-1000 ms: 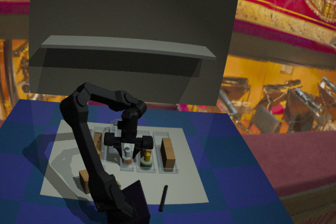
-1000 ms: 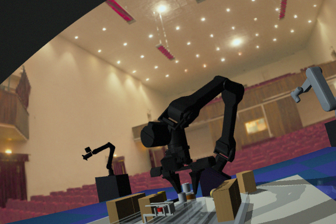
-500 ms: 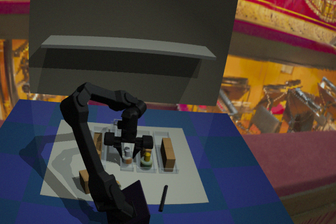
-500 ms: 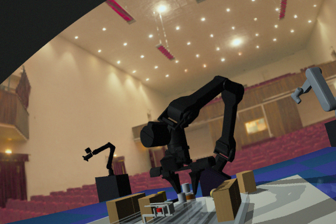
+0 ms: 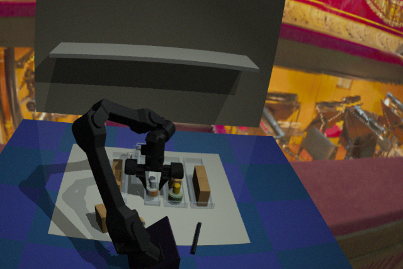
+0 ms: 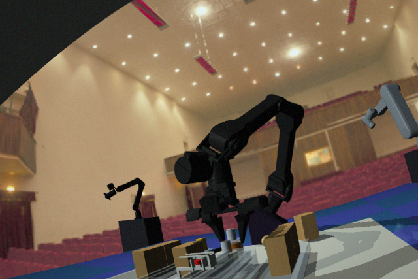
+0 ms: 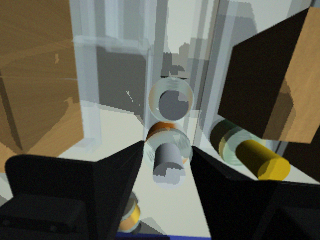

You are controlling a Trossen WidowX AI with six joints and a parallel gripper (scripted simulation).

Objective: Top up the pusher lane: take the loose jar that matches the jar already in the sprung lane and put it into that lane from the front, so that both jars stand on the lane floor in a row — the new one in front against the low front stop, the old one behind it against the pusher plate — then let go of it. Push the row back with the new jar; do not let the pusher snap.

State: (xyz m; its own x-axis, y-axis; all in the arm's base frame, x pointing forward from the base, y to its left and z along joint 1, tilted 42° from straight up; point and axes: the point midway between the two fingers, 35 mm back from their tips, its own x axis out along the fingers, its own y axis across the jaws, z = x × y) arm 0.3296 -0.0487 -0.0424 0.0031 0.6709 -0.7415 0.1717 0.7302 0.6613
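The white mat lies 60 mm ahead of my gripper tip, 50 mm below it and 10 mm to the left of it. From my gripper tip the other things lie so: box: 170 mm to the left, 130 mm behind, 10 mm below; then black rod: 200 mm behind, 100 mm to the right, 40 mm below; then red part: 230 mm ahead, 20 mm above.
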